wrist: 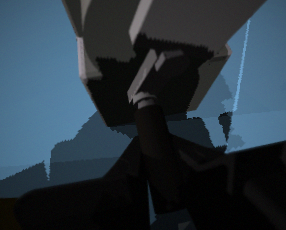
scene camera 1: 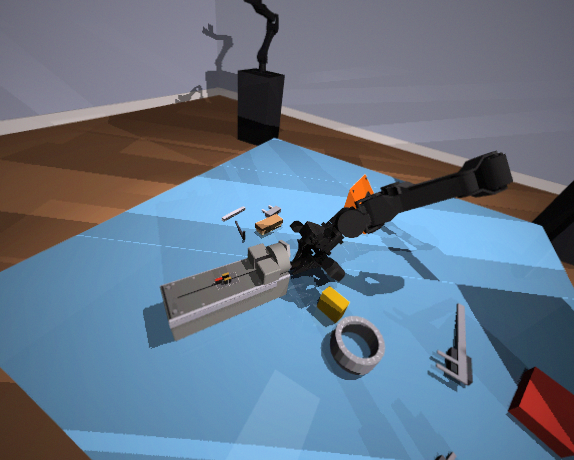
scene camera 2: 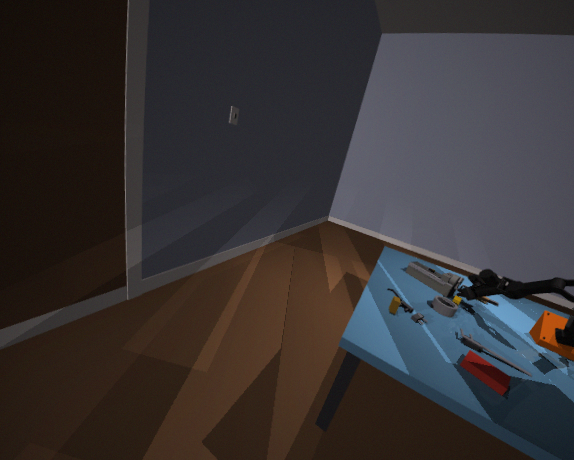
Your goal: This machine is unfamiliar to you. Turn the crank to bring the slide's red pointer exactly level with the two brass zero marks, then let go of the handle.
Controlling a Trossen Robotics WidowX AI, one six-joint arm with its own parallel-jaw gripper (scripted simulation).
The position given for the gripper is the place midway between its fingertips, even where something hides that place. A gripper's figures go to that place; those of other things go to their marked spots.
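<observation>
The gripper [scene camera 1: 291, 271] is 0.64 m from the lens, while a yellow block [scene camera 1: 331, 303] sits 0.59 m from the lens. A caliper [scene camera 1: 459, 367] lies 0.68 m from the lens, and the marked spots on the caliper and the block are 0.28 m apart.
</observation>
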